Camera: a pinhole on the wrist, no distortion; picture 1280 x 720 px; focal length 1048.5 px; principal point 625.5 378.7 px. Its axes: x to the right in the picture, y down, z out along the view. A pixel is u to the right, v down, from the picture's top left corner.
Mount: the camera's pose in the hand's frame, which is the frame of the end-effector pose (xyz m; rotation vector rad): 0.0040 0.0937 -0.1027 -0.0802 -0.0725 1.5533
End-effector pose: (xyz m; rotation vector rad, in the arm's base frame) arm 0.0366 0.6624 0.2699 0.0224 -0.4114 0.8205
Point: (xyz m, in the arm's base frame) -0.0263 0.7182 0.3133
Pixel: 509.4 184.7
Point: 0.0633 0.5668 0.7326
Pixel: 138.0 39.0
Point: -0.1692 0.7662 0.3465
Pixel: 1141.5 413.1
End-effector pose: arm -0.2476 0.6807 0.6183 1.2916 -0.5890 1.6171
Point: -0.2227 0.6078 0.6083
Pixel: 98.1 512.2
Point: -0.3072 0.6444 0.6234
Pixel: 379.1 404.2
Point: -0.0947 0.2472 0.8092
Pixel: 610.7 253.7
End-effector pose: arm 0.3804 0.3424 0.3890 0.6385 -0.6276 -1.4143
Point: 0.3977 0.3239 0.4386
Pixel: 222.6 128.8
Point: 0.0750 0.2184 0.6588
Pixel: 389.9 47.1
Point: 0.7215 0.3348 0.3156
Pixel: behind the camera
